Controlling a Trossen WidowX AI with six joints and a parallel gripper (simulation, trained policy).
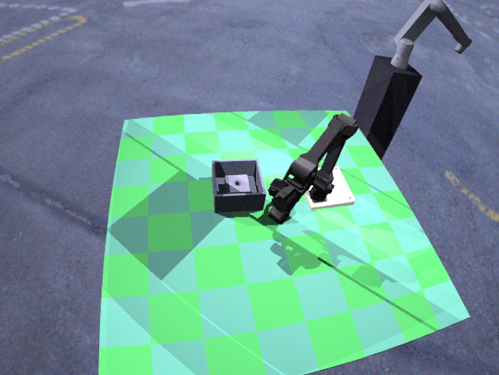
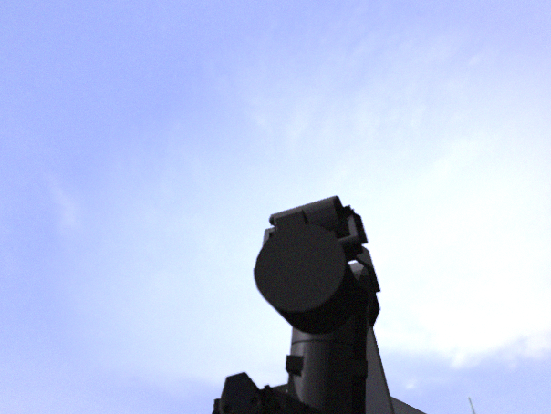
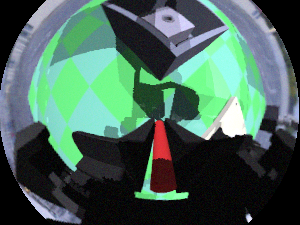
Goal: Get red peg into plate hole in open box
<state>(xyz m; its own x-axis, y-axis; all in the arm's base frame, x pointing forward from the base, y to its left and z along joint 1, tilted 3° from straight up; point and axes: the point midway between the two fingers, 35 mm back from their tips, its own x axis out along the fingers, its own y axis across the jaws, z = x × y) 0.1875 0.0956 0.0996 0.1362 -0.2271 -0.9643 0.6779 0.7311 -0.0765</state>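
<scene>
My gripper tip is 16 cm to the left of the grey plate, 14 cm short of it and 3 cm above it. The rest, counted from my gripper tip: red peg 3 cm above, 1 cm to the left, 1 cm behind; then open box 16 cm to the right, 14 cm ahead, 5 cm below.
</scene>
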